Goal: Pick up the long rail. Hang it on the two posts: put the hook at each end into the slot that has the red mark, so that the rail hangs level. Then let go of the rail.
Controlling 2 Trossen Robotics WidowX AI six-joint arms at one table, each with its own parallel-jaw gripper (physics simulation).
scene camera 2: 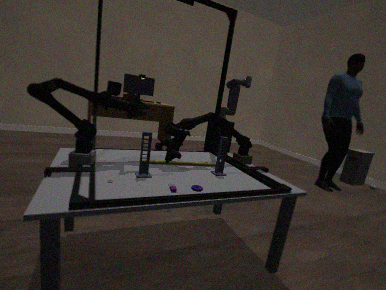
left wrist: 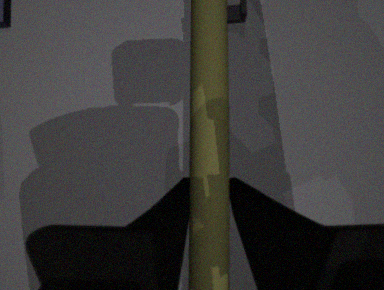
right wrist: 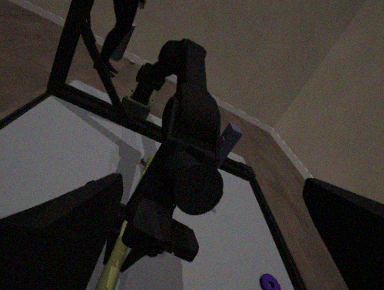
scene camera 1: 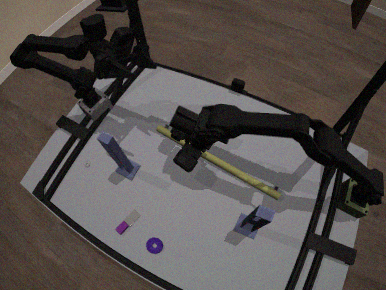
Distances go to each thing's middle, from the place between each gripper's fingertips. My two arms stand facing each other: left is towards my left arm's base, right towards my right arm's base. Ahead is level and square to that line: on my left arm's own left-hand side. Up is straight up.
Labels:
My right hand is 290 mm above the long yellow rail [scene camera 1: 273,193], 220 mm to the right of it and 40 mm short of it.
Right now the long yellow rail is 1 cm ahead of my left hand and 9 cm to the left of it.

